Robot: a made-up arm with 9 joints. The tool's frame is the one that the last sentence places.
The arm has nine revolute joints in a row. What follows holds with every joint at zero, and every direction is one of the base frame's.
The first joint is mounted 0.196 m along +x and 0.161 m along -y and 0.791 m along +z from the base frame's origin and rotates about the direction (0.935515, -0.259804, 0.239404).
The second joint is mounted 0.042 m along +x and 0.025 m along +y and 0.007 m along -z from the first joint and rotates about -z.
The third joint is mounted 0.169 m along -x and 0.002 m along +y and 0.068 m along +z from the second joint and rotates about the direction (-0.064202, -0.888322, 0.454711).
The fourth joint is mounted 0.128 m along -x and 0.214 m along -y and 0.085 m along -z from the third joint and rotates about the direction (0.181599, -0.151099, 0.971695).
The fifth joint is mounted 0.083 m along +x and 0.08 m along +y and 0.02 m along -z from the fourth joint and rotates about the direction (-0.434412, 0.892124, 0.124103).
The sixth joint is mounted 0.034 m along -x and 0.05 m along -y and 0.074 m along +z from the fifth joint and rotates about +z.
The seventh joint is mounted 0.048 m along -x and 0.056 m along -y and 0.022 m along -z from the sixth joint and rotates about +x.
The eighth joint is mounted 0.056 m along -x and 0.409 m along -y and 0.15 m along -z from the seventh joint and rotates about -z.
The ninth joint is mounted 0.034 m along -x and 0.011 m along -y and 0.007 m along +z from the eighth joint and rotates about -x.
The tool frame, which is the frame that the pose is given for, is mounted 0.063 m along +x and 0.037 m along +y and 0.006 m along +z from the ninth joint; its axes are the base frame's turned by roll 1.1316, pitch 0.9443 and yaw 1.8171 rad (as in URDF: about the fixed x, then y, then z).
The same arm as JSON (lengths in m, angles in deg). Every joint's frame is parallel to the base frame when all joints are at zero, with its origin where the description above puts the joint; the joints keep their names.
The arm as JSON. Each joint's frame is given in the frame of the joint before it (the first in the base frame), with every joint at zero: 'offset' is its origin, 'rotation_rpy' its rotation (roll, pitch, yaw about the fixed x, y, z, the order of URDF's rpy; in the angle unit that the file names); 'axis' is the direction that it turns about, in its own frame. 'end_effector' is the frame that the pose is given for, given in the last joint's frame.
{"length_unit": "m", "angle_unit": "deg", "chain": [{"id": "joint 1", "offset": [0.196, -0.161, 0.791], "rotation_rpy": [0.0, 0.0, 0.0], "axis": [0.935515, -0.259804, 0.239404]}, {"id": "joint 2", "offset": [0.042, 0.025, -0.007], "rotation_rpy": [0.0, 0.0, 0.0], "axis": "-z"}, {"id": "joint 3", "offset": [-0.169, 0.002, 0.068], "rotation_rpy": [0.0, 0.0, 0.0], "axis": [-0.064202, -0.888322, 0.454711]}, {"id": "joint 4", "offset": [-0.128, -0.214, -0.085], "rotation_rpy": [0.0, 0.0, 0.0], "axis": [0.181599, -0.151099, 0.971695]}, {"id": "joint 5", "offset": [0.083, 0.08, -0.02], "rotation_rpy": [0.0, 0.0, 0.0], "axis": [-0.434412, 0.892124, 0.124103]}, {"id": "joint 6", "offset": [-0.034, -0.05, 0.074], "rotation_rpy": [0.0, 0.0, 0.0], "axis": "+z"}, {"id": "joint 7", "offset": [-0.048, -0.056, -0.022], "rotation_rpy": [0.0, 0.0, 0.0], "axis": "+x"}, {"id": "joint 8", "offset": [-0.056, -0.409, -0.15], "rotation_rpy": [0.0, 0.0, 0.0], "axis": "-z"}, {"id": "joint 9", "offset": [-0.034, -0.011, 0.007], "rotation_rpy": [0.0, 0.0, 0.0], "axis": "-x"}], "end_effector": {"offset": [0.063, 0.037, 0.006], "rotation_rpy": [64.84, 54.1, 104.11]}}
